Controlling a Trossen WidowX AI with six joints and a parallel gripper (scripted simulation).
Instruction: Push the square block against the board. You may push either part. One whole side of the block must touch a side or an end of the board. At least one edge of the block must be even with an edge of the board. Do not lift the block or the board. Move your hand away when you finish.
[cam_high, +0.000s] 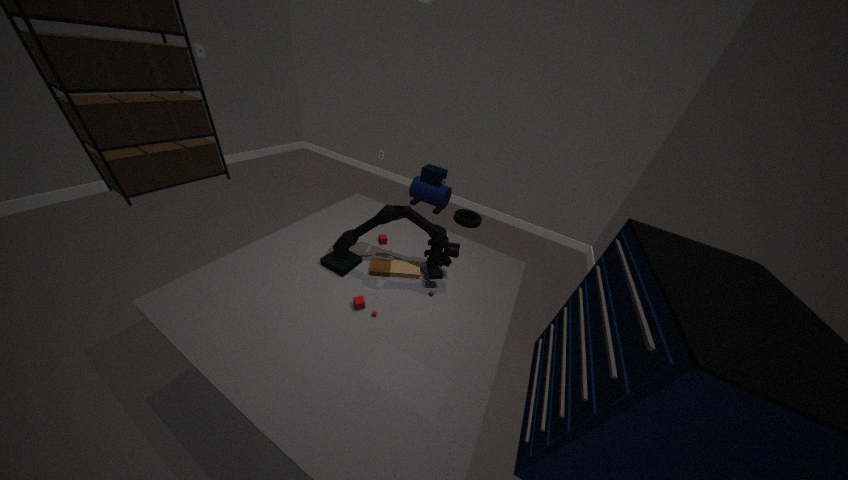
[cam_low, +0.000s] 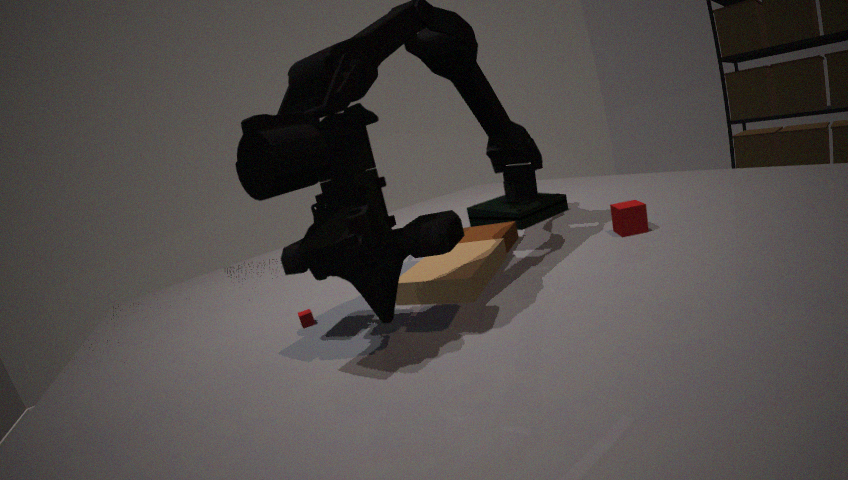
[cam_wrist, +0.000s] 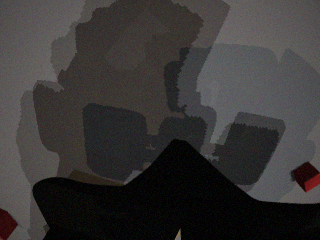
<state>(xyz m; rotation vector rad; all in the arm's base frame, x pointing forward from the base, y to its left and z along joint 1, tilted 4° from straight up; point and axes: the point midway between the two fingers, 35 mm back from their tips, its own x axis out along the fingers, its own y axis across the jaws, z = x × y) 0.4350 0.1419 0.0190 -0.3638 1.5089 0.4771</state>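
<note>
My gripper tip is now 130 mm past the board, 30 mm to the left of it and 10 mm below it. Round my gripper tip: square block 240 mm behind, 90 mm to the right, 10 mm above.
</note>
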